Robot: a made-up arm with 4 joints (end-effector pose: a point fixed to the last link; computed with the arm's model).
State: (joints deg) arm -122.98 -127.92 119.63 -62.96
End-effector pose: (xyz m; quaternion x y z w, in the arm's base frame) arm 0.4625 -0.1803 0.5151 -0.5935 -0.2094 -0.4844 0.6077
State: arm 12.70 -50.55 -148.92 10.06
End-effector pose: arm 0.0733 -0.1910 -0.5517 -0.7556 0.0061 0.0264 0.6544
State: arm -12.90 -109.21 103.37 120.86
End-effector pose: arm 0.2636 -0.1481 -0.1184 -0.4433 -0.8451 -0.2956 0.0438
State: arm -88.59 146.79 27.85 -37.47
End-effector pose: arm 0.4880 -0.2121 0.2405 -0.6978 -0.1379 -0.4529 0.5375
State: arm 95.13 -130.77 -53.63 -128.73
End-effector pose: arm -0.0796 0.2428 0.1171 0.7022 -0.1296 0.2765 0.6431
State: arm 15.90 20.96 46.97 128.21
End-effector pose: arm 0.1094 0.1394 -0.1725 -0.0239 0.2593 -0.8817 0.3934
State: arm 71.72 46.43 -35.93 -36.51
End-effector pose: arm -0.5277 -0.0974 -0.1796 -0.3687 0.5859 0.5574 0.4585
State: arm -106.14 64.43 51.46 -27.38
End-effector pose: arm 0.3250 0.3417 0.3745 -0.2539 -0.7556 0.0536 0.6014
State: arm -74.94 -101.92 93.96 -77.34
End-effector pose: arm 0.3010 -0.3305 0.0980 -0.6662 0.4255 -0.4019 0.4621
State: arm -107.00 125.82 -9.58 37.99
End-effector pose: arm 0.2297 -0.2469 0.4663 0.4211 0.4675 0.7767 0.0287
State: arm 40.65 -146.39 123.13 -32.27
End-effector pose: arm -0.3349 -0.0349 -0.4705 -0.5717 0.4200 0.4204 0.5657
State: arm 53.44 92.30 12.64 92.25
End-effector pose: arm -0.1659 -0.0597 -0.3019 -0.6454 -0.1731 -0.2949 0.6830
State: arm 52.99 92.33 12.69 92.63
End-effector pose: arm -0.1623 -0.0597 -0.3025 -0.6436 -0.1778 -0.2998 0.6814
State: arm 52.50 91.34 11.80 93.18
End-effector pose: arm -0.1584 -0.0608 -0.3028 -0.6412 -0.1832 -0.3063 0.6793
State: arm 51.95 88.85 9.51 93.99
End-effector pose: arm -0.1541 -0.0635 -0.3030 -0.6380 -0.1897 -0.3153 0.6764
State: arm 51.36 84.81 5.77 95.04
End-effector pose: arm -0.1498 -0.0679 -0.3030 -0.6338 -0.1972 -0.3265 0.6729
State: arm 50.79 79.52 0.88 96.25
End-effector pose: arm -0.1463 -0.0736 -0.3032 -0.6291 -0.2048 -0.3390 0.6688
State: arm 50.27 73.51 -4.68 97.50
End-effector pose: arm -0.1440 -0.0797 -0.3038 -0.6243 -0.2119 -0.3516 0.6646
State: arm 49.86 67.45 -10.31 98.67
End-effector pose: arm -0.1433 -0.0858 -0.3047 -0.6198 -0.2179 -0.3631 0.6607
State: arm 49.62 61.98 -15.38 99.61
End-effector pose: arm -0.1441 -0.0908 -0.3059 -0.6163 -0.2219 -0.3720 0.6576
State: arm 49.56 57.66 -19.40 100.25
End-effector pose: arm -0.1461 -0.0946 -0.3069 -0.6142 -0.2238 -0.3777 0.6557
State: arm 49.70 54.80 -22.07 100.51
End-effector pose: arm -0.1490 -0.0969 -0.3076 -0.6138 -0.2232 -0.3795 0.6553
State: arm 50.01 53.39 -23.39 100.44
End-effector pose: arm -0.1524 -0.0979 -0.3078 -0.6147 -0.2205 -0.3779 0.6562
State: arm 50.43 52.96 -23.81 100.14
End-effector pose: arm -0.1559 -0.0982 -0.3075 -0.6166 -0.2164 -0.3740 0.6580
